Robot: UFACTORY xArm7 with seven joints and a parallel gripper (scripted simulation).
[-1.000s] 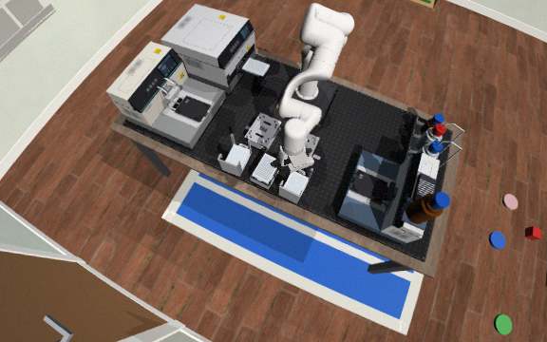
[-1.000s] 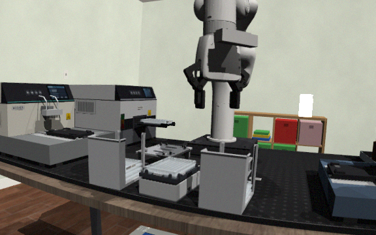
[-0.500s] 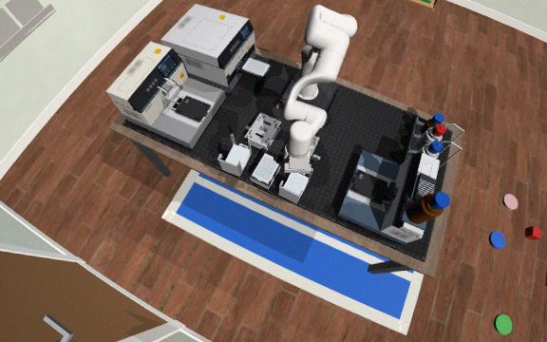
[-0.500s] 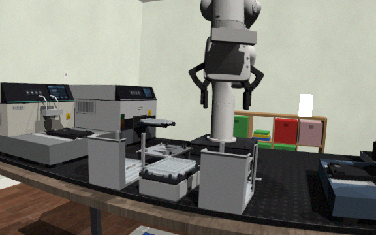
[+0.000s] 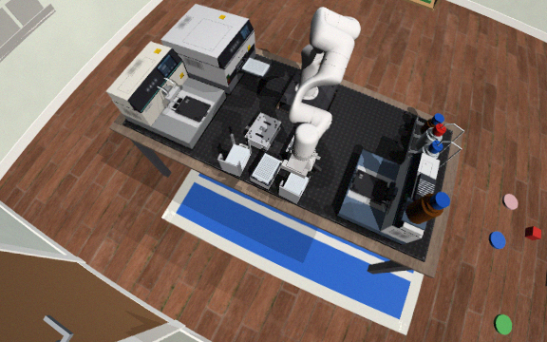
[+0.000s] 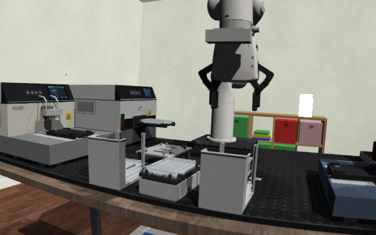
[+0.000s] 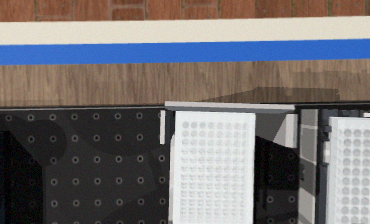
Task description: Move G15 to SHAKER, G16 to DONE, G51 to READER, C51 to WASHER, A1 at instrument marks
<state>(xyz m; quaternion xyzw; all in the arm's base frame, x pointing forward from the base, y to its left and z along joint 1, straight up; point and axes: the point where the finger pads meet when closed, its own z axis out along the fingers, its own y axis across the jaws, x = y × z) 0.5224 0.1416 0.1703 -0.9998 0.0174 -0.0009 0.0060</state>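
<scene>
Right now my hand is 200 mm above the plate C51. Also, from my hand: reader's dark tray 520 mm behind, 440 mm to the right, 120 mm below; then washer nest 150 mm behind, 630 mm to the right, 140 mm below; then DONE label 100 mm behind, 310 mm to the right, 220 mm below.
</scene>
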